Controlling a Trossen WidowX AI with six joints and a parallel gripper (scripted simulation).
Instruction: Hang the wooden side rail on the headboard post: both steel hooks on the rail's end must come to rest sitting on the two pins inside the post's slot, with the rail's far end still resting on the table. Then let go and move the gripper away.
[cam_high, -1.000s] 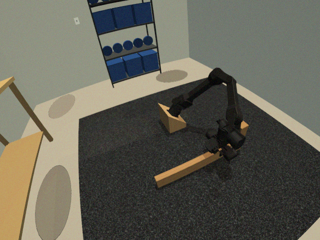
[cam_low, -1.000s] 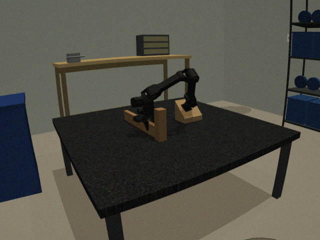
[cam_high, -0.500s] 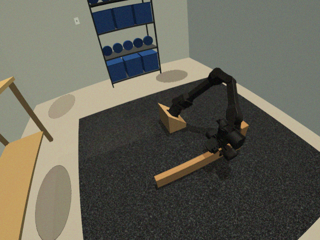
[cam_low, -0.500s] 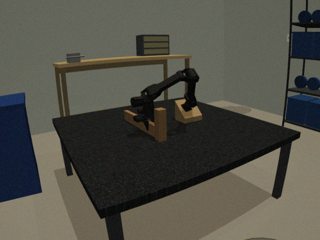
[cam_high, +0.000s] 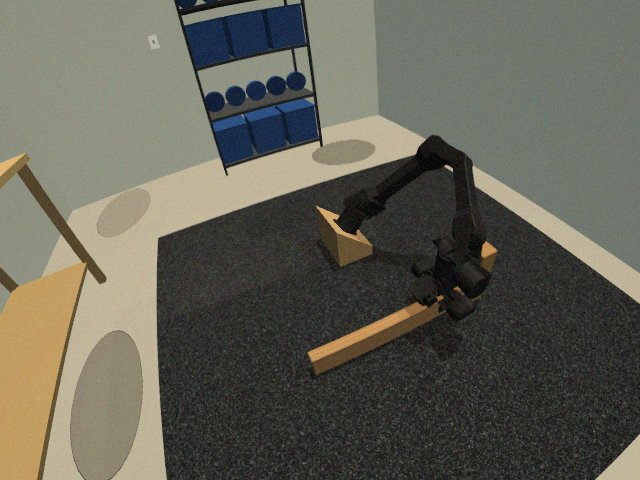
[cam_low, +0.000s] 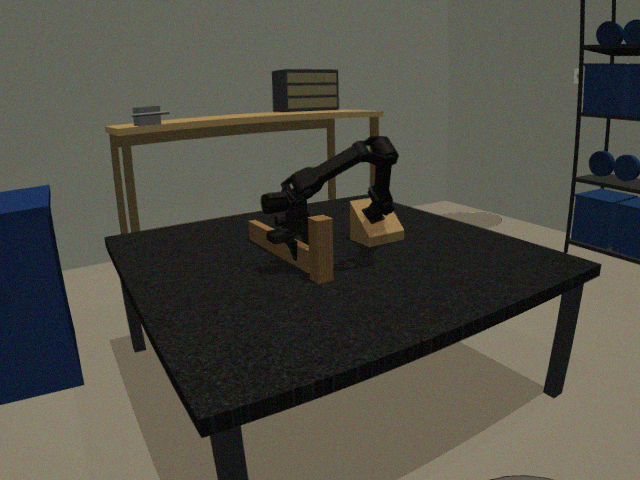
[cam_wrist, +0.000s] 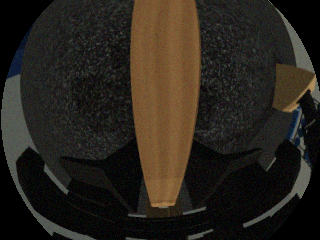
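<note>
My gripper tip is now 1 cm short of the headboard post, 12 cm to the right of it and 6 cm below it.
</note>
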